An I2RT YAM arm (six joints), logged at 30 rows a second.
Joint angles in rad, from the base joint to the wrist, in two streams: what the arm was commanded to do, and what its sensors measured. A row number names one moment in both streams.
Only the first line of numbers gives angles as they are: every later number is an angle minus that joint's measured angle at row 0.
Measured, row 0:
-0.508 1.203 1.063 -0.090 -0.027 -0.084
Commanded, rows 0 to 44:
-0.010 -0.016 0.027 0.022 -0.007 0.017
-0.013 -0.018 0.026 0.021 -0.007 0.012
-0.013 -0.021 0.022 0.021 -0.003 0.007
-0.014 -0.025 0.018 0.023 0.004 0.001
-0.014 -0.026 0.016 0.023 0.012 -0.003
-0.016 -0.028 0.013 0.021 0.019 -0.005
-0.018 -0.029 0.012 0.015 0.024 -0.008
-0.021 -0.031 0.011 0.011 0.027 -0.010
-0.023 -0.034 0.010 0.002 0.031 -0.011
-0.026 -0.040 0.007 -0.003 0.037 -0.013
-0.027 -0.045 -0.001 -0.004 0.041 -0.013
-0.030 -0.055 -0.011 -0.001 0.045 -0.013
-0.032 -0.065 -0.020 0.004 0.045 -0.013
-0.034 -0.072 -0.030 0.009 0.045 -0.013
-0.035 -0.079 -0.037 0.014 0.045 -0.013
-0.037 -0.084 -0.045 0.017 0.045 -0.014
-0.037 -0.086 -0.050 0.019 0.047 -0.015
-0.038 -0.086 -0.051 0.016 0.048 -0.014
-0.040 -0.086 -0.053 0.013 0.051 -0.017
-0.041 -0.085 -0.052 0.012 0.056 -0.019
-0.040 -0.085 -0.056 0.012 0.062 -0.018
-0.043 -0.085 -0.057 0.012 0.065 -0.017
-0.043 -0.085 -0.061 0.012 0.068 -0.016
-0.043 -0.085 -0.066 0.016 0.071 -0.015
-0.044 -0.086 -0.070 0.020 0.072 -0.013
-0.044 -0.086 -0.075 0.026 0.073 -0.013
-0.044 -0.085 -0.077 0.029 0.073 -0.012
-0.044 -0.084 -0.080 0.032 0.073 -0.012
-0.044 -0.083 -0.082 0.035 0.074 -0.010
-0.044 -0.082 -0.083 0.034 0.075 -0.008
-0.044 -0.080 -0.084 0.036 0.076 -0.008
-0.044 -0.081 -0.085 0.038 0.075 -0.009
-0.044 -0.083 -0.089 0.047 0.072 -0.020
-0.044 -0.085 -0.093 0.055 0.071 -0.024
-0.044 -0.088 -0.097 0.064 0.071 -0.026
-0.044 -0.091 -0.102 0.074 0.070 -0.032
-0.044 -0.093 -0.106 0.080 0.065 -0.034
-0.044 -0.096 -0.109 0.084 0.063 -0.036
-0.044 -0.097 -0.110 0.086 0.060 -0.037
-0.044 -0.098 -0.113 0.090 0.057 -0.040
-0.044 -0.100 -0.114 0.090 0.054 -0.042
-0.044 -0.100 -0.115 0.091 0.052 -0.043
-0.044 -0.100 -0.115 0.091 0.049 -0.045
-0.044 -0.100 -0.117 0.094 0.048 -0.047
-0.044 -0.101 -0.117 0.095 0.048 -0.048
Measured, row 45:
-0.039 -0.078 -0.107 0.042 0.068 -0.036
